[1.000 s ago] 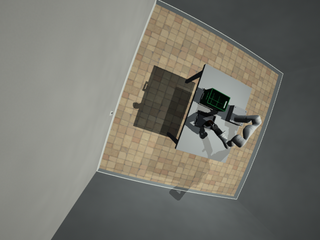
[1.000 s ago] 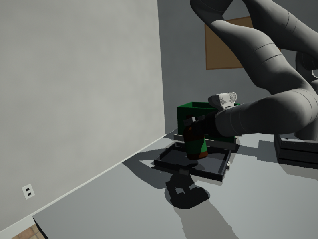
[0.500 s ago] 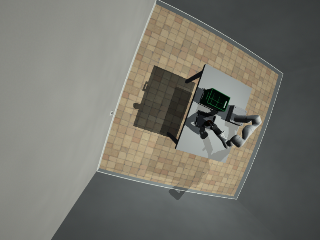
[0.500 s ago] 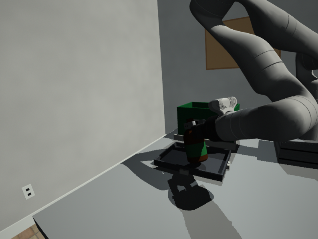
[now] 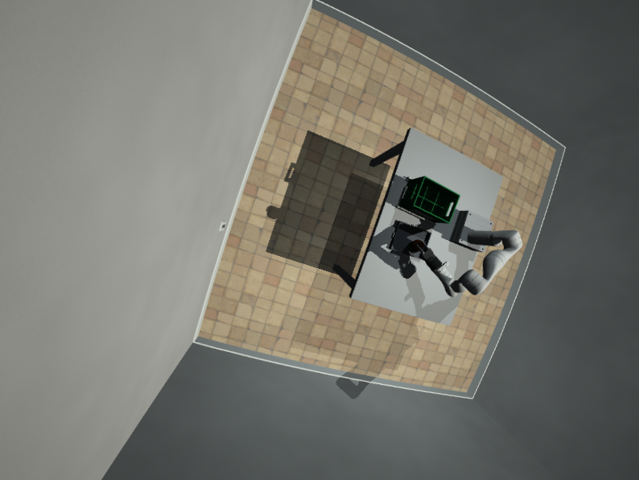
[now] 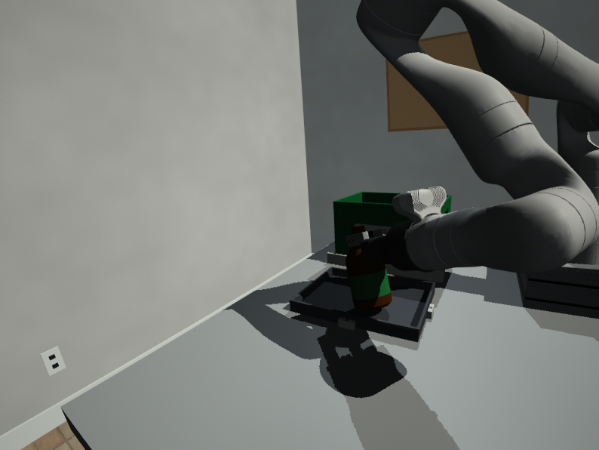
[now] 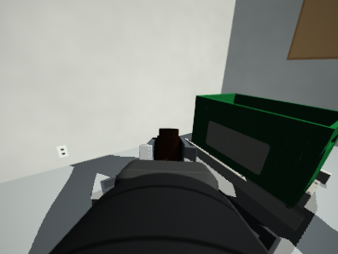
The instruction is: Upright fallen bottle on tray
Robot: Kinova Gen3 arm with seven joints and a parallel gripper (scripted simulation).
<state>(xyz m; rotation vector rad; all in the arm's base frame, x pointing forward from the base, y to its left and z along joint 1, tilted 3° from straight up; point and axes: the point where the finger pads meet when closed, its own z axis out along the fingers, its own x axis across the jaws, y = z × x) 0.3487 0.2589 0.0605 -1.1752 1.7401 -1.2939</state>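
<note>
The brown bottle is 5 cm below my hand and 1 cm behind it. Also, from my hand: green crate: 27 cm to the right, 7 cm ahead, 6 cm below; black tray: 13 cm below, 1 cm to the right.
</note>
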